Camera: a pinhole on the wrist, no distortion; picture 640 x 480 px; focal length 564.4 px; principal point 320.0 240.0 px. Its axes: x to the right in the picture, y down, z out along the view. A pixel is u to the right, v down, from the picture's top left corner.
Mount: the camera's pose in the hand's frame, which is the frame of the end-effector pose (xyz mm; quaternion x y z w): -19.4 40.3 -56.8 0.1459 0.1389 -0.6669 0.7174
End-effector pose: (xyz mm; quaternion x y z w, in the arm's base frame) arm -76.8 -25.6 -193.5 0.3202 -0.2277 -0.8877 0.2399
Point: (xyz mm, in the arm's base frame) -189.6 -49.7 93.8
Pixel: outside the picture
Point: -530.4 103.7 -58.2
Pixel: 317.3 443.2
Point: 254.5 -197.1 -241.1
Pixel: behind the camera
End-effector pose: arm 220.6 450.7 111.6 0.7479 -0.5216 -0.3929 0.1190
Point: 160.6 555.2 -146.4
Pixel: 426.6 292.8
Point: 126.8 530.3 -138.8
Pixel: 363.2 319.7
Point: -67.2 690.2 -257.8
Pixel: 245.0 183.3
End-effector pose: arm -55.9 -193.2 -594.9 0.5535 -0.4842 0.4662 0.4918
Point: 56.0 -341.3 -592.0
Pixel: 440.9 330.0
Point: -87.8 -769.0 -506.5
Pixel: 59.7 405.9
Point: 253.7 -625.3 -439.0
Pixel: 430.9 464.3
